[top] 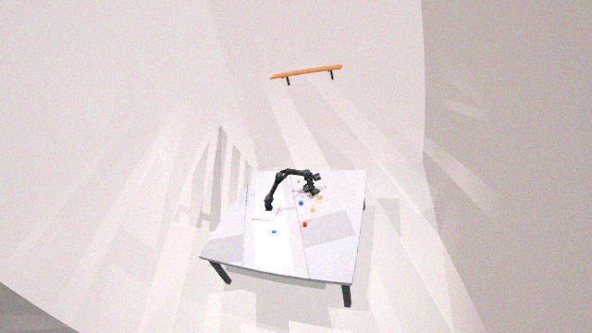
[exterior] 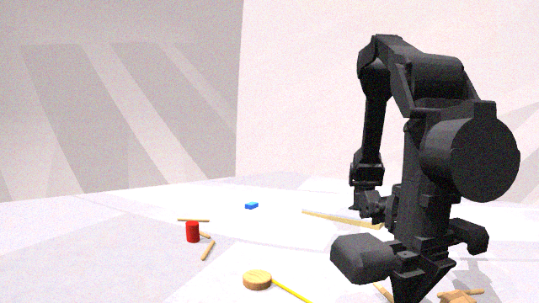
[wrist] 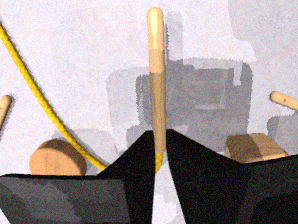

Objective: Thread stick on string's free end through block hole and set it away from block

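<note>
My gripper tip is 6 cm to the right of the light wooden piece and 3 cm past it. The rest, counted from my gripper tip: round wooden button (19 cm to the right, 4 cm ahead, 1 cm below); then thin wooden stick (1 cm to the right, 1 cm behind); then yellow string (1 cm ahead).
</note>
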